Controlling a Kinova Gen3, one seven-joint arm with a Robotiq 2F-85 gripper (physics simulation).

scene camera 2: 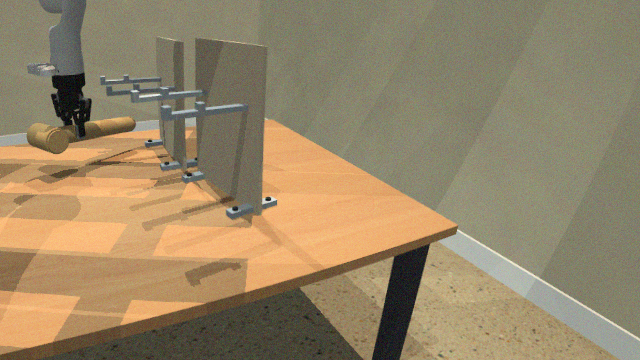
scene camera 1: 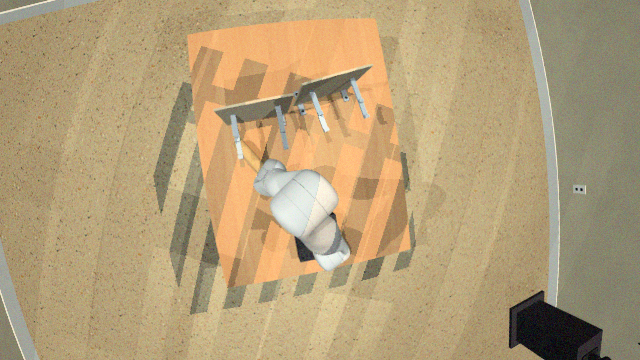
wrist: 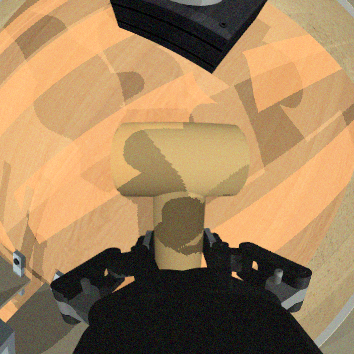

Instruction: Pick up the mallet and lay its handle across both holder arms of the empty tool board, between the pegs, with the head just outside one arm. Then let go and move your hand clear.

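Frame: origin at the arm's base, x right, y ahead, z up, level; metres.
Seen in the pictures: gripper, fingertip midpoint: (scene camera 2: 75,136) (wrist: 177,238).
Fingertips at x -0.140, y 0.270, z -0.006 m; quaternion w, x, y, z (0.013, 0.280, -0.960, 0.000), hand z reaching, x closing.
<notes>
A point is followed by its place in that frame.
My gripper (scene camera 2: 75,129) {x -0.140, y 0.270, z -0.006 m} (wrist: 177,238) {x -0.140, y 0.270, z -0.006 m} is shut on the handle of the wooden mallet (scene camera 1: 251,156) {x -0.187, y 0.356, z 0.016 m} (scene camera 2: 107,126) {x -0.166, y 0.354, z 0.004 m} (wrist: 180,160) {x -0.103, y 0.210, z 0.039 m}, close behind its head. The mallet is roughly level and a little above the table, lower than the holder arms. In scene camera 1 my arm hides the gripper and mallet head; the handle's free end is near the left board's outer arm (scene camera 1: 237,137) {x -0.217, y 0.428, z 0.115 m}. The left tool board (scene camera 1: 255,107) {x -0.134, y 0.512, z 0.152 m} (scene camera 2: 167,60) {x -0.130, y 0.512, z 0.171 m} and the right tool board (scene camera 1: 332,86) {x 0.171, y 0.558, z 0.076 m} (scene camera 2: 225,70) {x 0.162, y 0.557, z 0.179 m} stand upright. Each has two pegged arms, and I see no tool on them.
The wooden table (scene camera 1: 290,40) {x 0.073, y 0.846, z -0.086 m} (scene camera 2: 350,215) {x 0.368, y 0.742, z -0.086 m} carries both boards. Their clamped feet (scene camera 2: 242,211) {x 0.274, y 0.546, z -0.076 m} (wrist: 19,262) {x 0.053, y 0.502, z -0.073 m} are low on the tabletop. The right board's holder arms (scene camera 1: 318,112) {x 0.082, y 0.456, z 0.138 m} (scene camera 1: 359,98) {x 0.250, y 0.485, z 0.126 m} stick out toward the robot side. The black robot base (scene camera 1: 304,250) {x -0.063, y -0.063, z -0.001 m} (wrist: 170,30) {x -0.009, y 0.063, z -0.039 m} is at the opposite side.
</notes>
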